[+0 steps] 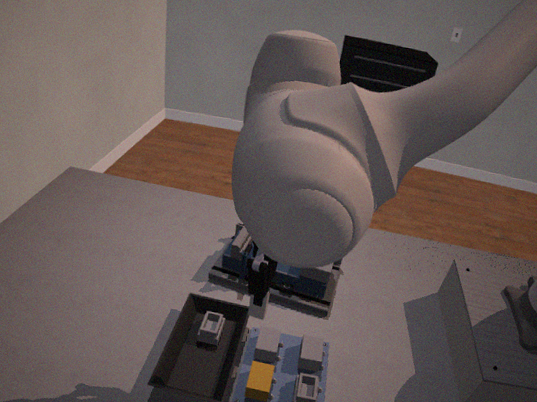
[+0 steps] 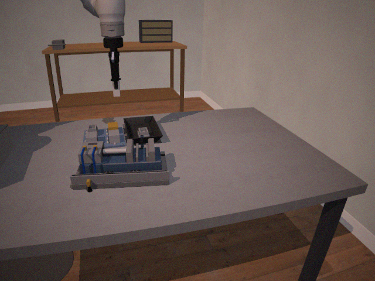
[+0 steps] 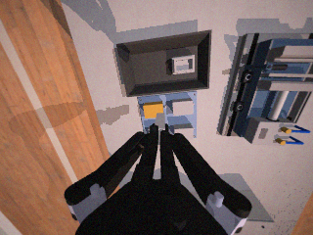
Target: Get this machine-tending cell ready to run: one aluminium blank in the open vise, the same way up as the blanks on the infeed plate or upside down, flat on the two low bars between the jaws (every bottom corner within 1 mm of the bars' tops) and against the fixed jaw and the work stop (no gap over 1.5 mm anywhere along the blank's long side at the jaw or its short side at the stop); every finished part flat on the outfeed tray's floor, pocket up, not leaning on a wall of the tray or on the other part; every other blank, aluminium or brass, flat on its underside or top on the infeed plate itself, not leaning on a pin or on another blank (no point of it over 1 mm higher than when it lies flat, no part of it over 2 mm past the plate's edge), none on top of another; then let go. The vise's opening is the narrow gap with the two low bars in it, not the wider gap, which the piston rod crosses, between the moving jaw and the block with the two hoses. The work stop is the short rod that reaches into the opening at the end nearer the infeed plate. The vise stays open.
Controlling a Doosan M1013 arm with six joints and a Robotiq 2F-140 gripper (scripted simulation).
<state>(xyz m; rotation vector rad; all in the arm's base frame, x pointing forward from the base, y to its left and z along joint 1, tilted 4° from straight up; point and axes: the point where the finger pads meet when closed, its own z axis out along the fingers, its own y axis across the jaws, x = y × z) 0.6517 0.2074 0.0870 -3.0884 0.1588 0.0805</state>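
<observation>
The brass blank lies 190 mm below my hand, 30 mm to the left of it and 30 mm behind it. The rest, counted from my hand: blue vise 300 mm to the right, 170 mm below; then aluminium blank 190 mm below, 60 mm to the right, 20 mm behind; then infeed plate 210 mm below, 70 mm behind, 20 mm to the right.
</observation>
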